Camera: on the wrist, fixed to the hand. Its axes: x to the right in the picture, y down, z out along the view.
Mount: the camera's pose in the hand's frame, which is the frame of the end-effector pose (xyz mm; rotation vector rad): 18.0 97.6 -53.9 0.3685 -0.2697 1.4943
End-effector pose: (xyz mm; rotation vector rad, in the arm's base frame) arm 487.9 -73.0 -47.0 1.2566 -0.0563 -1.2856
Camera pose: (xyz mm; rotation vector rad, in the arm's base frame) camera 594.6 -72.7 -10.0 0.8984 -1.2230 -0.0899
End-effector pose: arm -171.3 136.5 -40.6 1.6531 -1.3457 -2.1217
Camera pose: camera -172.1 38.3 15.1 0.0366 -2.0755 -1.1439
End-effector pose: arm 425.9 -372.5 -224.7 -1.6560 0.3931 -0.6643
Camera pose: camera 416.9 -444.3 -311.4 -0.7127 1.0466 0.5775
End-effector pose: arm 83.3 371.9 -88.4 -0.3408 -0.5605 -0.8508
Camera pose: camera 186.9 394.6 -127.3 -0.4205 -0.5256 0.7403
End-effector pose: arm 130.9 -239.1 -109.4 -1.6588 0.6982 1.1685
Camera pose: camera 75.5 -324.7 -158.0 -0.4340 1.9431 1.9847
